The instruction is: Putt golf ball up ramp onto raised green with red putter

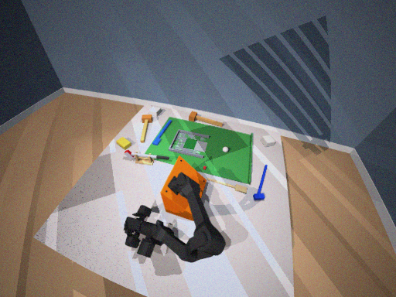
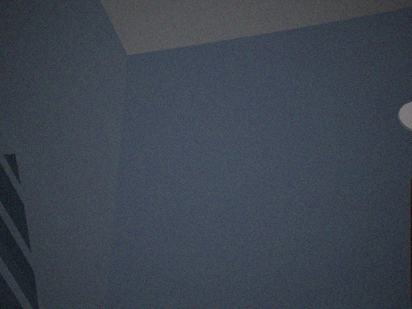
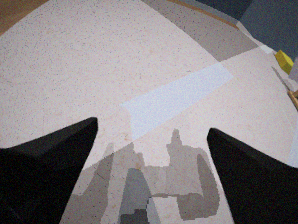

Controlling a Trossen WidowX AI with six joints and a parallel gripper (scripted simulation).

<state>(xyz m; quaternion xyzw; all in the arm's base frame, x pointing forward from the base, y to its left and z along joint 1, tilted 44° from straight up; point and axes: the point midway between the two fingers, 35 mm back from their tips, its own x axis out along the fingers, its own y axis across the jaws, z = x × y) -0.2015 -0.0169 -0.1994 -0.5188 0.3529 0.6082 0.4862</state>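
My gripper tip is 700 mm short of the white golf ball, 290 mm to the left of it and 20 mm above it. From my gripper tip the other things lie so: wooden stick 440 mm ahead, 400 mm to the right, 40 mm below; yellow block 440 mm ahead, 410 mm to the left, 20 mm below; red putter 380 mm ahead, 160 mm to the left, 20 mm above.
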